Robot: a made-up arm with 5 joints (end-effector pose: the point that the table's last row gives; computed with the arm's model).
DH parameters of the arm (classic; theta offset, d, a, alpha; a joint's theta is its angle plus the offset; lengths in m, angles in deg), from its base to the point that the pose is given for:
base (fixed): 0 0 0 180
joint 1: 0 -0.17 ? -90
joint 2: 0 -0.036 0.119 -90
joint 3: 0 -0.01 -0.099 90
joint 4: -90 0.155 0.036 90
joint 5: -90 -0.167 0.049 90
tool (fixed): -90 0.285 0 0
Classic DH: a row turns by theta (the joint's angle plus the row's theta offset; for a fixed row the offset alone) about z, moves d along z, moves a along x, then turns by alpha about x.
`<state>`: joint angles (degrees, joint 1 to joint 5).
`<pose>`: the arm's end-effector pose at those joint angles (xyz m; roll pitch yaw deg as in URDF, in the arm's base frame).
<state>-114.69 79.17 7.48 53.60 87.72</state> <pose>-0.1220 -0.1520 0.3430 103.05 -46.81 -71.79</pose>
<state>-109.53 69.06 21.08 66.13 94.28</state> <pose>-0.1389 -0.1372 0.3318 112.97 -42.80 -81.91</pose>
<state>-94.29 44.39 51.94 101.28 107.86</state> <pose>-0.1163 -0.1344 0.3463 116.53 -38.06 -74.43</pose>
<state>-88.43 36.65 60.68 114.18 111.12</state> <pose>-0.0861 -0.1352 0.3676 110.04 -37.75 -64.72</pose>
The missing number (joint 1, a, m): -0.038
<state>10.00 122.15 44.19 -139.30 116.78</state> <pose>0.0040 -0.1636 -0.0150 -153.22 6.50 -42.13</pose>
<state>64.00 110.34 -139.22 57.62 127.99</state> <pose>-0.1271 -0.0258 0.1636 -72.01 42.36 144.25</pose>
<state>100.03 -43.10 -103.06 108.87 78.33</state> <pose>0.0811 -0.2909 0.0940 161.80 -39.87 -75.80</pose>
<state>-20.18 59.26 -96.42 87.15 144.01</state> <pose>-0.0606 -0.1970 0.3021 -62.10 -30.38 -156.54</pose>
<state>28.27 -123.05 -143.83 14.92 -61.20</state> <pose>0.3102 0.2065 0.1819 -83.60 -30.89 -69.92</pose>
